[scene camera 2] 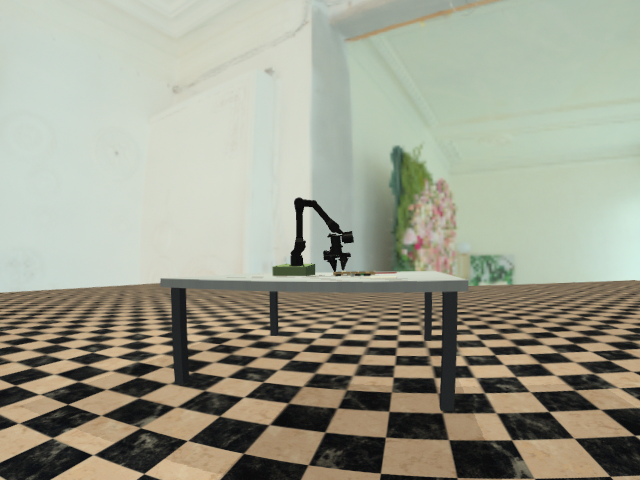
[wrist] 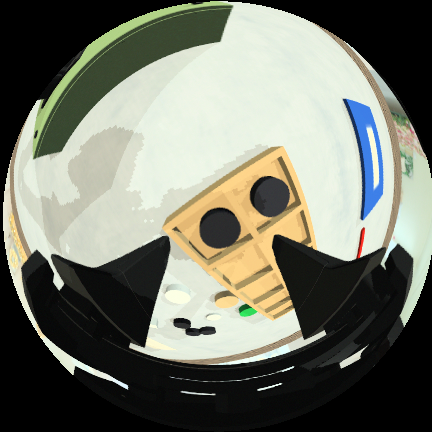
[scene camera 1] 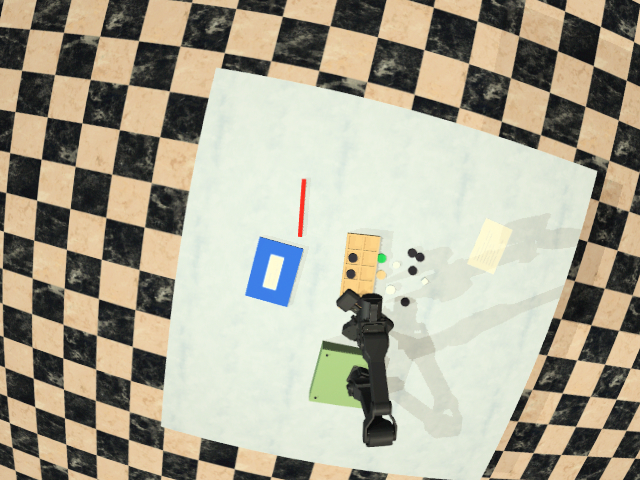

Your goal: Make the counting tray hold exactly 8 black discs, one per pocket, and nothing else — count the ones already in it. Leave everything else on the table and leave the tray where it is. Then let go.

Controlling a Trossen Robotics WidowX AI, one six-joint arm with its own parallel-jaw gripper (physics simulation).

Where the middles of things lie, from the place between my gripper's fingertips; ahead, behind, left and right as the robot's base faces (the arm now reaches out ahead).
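Tan counting tray (scene camera 1: 366, 247): my hand 50 mm to the right of it, 80 mm short of it, 10 mm above it.
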